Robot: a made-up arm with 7 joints.
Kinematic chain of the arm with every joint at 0, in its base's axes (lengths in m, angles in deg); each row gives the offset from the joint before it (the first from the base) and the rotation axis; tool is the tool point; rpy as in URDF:
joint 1: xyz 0 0 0.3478 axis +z
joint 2: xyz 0 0 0 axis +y
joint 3: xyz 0 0 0.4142 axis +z
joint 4: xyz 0.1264 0 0 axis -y
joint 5: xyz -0.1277 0 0.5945 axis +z
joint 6: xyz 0 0 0 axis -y
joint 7: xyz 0.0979 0 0 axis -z
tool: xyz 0 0 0 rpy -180 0 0
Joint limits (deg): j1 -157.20..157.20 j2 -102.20..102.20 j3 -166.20..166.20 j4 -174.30..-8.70 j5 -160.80..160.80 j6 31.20..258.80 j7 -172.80..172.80
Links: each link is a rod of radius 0.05 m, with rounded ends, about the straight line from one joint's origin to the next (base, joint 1, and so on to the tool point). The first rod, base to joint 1, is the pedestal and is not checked.
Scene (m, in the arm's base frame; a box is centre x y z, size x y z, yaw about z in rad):
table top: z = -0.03
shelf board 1: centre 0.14 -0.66 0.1 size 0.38 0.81 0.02 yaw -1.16
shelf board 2: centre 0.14 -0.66 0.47 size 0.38 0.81 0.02 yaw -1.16
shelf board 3: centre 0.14 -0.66 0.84 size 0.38 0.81 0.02 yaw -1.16
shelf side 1: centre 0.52 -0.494 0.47 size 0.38 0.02 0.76 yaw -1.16
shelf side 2: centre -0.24 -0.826 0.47 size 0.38 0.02 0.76 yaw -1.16
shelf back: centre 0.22 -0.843 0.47 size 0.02 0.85 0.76 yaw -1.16
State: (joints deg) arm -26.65 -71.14 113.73 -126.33 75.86 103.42 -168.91
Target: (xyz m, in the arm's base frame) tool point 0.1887 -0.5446 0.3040
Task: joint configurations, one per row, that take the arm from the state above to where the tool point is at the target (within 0.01 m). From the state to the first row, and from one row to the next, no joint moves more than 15 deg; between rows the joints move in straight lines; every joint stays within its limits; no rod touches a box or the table.
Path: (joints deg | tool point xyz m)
1: -41.18 -71.57 112.29 -133.18 83.53 112.12 -168.91 | 0.3593 0.5847 0.1353
2: -55.70 -71.99 110.84 -140.04 91.19 120.82 -168.91 | 0.5042 0.3859 0.1617
3: -70.23 -72.42 109.40 -146.89 98.86 129.52 -168.91 | 0.5566 0.1609 0.1910
4: -84.75 -72.85 107.96 -153.74 106.53 138.22 -168.91 | 0.5175 -0.0501 0.2215
5: -99.28 -73.27 106.51 -160.59 114.19 146.92 -168.91 | 0.4051 -0.2122 0.2517
6: -113.81 -73.70 105.07 -167.45 121.86 155.62 -168.91 | 0.2501 -0.3027 0.2796
7: -128.33 -74.13 103.63 -174.30 129.52 164.32 -168.91 | 0.0889 -0.3155 0.3040
8: -132.18 -75.40 101.73 -169.98 118.76 151.81 -168.91 | 0.1130 -0.3688 0.3051
9: -136.02 -76.67 99.83 -165.66 108.00 139.30 -168.91 | 0.1370 -0.4199 0.3050
10: -139.86 -77.94 97.94 -161.34 97.24 126.79 -168.91 | 0.1588 -0.4670 0.3040
11: -143.70 -79.21 96.04 -157.02 86.48 114.28 -168.91 | 0.1765 -0.5088 0.3032
12: -147.55 -80.48 94.14 -152.70 75.72 101.77 -168.91 | 0.1887 -0.5446 0.3040

